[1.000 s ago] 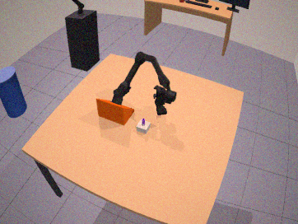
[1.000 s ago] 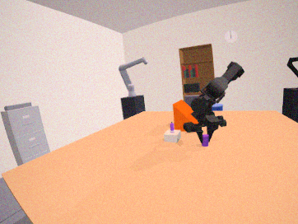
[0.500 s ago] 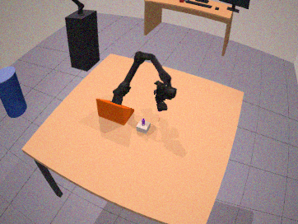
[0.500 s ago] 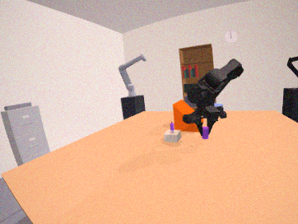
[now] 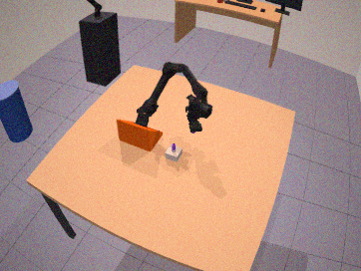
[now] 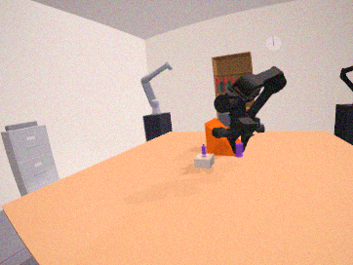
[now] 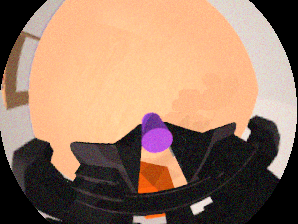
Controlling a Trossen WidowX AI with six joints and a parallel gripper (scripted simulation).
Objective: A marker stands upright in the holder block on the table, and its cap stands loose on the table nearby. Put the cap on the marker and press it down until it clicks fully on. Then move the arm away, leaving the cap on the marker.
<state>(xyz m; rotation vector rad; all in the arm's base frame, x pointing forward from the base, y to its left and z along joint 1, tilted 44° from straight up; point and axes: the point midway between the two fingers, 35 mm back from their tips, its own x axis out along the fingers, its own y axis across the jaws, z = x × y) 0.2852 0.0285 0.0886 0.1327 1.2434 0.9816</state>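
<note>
My gripper tip is now 4 cm past the holder block, 15 cm to the left of it and 6 cm above it. Round my gripper tip: purple cap 1 cm above.
</note>
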